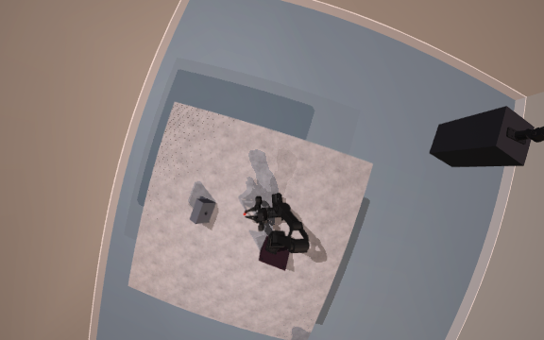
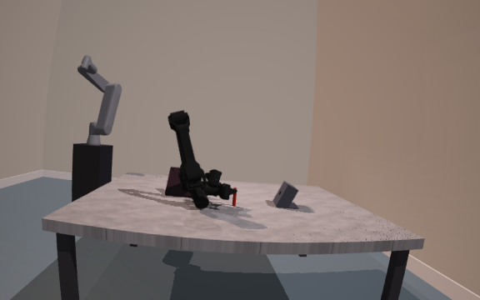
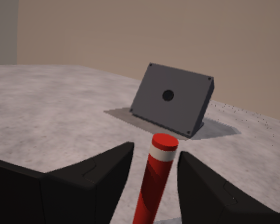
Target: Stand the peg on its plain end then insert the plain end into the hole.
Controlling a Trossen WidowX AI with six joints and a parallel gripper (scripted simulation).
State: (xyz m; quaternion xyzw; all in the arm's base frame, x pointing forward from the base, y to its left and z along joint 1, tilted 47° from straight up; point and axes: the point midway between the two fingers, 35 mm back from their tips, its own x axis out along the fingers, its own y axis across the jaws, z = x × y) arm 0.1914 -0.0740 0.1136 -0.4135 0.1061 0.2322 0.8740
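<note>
Right now the red peg is 1 cm below my gripper tip. The rest, counted from my gripper tip: sloped panel: 23 cm ahead, 10 cm to the left, 2 cm below.
</note>
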